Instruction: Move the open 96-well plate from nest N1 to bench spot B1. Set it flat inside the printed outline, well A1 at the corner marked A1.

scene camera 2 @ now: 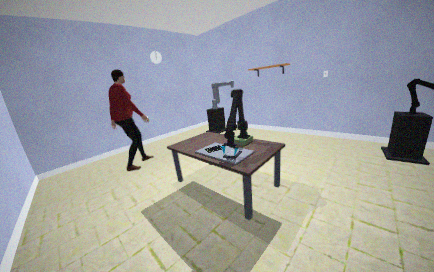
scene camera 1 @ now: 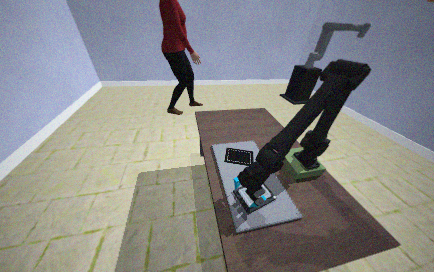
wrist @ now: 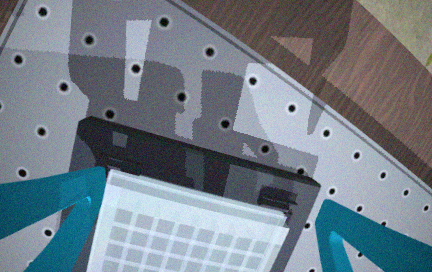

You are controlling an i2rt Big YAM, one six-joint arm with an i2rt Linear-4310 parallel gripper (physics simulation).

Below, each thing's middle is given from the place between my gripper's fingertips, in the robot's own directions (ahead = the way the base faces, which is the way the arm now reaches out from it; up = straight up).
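Relative to my hand, the well plate (wrist: 140, 216) is 10 mm to the right and 70 mm behind.
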